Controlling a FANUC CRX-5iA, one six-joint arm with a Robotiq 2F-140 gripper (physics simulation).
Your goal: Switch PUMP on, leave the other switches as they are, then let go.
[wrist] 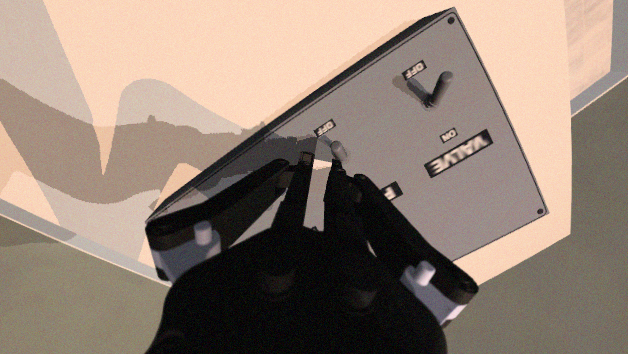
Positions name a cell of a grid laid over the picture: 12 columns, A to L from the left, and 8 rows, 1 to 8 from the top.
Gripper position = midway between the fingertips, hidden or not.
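Observation:
A grey panel (I4) is there for me to see, and so is my gripper (G4).

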